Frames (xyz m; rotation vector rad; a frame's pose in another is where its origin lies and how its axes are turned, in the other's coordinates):
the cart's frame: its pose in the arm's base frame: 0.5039 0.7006 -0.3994 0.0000 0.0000 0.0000
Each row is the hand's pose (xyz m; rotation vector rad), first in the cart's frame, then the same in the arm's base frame.
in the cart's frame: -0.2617 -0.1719 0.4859 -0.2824 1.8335 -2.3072
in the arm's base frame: 0.2422 0.5287 0.0865 -0.2824 1.8335 -2.3072
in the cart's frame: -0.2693 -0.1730 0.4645 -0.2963 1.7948 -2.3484
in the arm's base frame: 0.2346 0.5276 0.0651 -0.2963 1.7948 -2.3484
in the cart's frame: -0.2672 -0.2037 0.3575 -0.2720 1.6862 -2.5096
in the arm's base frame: 0.2367 0.4969 -0.0419 -0.2720 1.6862 -2.5096
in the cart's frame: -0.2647 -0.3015 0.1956 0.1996 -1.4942 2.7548
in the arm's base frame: 0.2392 0.3991 -0.2038 0.1996 -1.4942 2.7548
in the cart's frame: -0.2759 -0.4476 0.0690 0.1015 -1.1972 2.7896
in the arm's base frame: 0.2280 0.2530 -0.3304 0.1015 -1.1972 2.7896
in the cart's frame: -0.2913 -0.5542 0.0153 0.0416 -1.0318 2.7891
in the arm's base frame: 0.2126 0.1464 -0.3841 0.0416 -1.0318 2.7891
